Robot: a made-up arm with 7 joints.
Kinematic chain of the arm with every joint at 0, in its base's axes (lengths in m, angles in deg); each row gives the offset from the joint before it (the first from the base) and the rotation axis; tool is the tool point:
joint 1: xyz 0 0 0.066 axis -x
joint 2: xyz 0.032 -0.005 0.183 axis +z
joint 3: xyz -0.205 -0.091 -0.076 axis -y
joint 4: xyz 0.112 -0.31 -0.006 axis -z
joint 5: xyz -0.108 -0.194 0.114 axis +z
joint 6: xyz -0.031 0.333 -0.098 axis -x
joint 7: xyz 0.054 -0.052 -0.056 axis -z
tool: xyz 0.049 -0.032 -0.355
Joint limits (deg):
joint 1: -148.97..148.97
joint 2: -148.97..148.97
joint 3: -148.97..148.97
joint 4: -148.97..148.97
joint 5: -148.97..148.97
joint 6: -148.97..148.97
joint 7: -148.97..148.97
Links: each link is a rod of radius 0.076 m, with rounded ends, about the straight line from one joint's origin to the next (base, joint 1, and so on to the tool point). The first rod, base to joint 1, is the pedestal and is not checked.
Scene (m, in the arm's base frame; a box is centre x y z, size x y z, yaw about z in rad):
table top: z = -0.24
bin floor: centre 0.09 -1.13 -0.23 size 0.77 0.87 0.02 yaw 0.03
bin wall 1: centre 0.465 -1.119 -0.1 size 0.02 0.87 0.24 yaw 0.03
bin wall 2: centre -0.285 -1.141 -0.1 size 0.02 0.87 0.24 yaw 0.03
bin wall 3: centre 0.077 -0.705 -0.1 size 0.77 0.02 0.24 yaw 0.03
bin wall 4: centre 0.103 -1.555 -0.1 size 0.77 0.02 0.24 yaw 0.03
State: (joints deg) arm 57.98 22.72 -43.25 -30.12 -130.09 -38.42 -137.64
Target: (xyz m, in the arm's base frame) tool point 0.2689 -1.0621 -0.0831
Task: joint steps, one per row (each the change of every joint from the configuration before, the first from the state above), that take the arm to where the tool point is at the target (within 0.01 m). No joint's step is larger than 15 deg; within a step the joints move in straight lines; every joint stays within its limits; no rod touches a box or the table.
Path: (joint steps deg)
1: -10.42 -0.93 -4.90 0.47 -4.73 -2.54 0.53
2: -10.43 -0.92 -4.91 0.48 -4.72 -2.54 0.54
3: -10.42 -0.93 -4.90 0.47 -4.73 -2.55 0.53

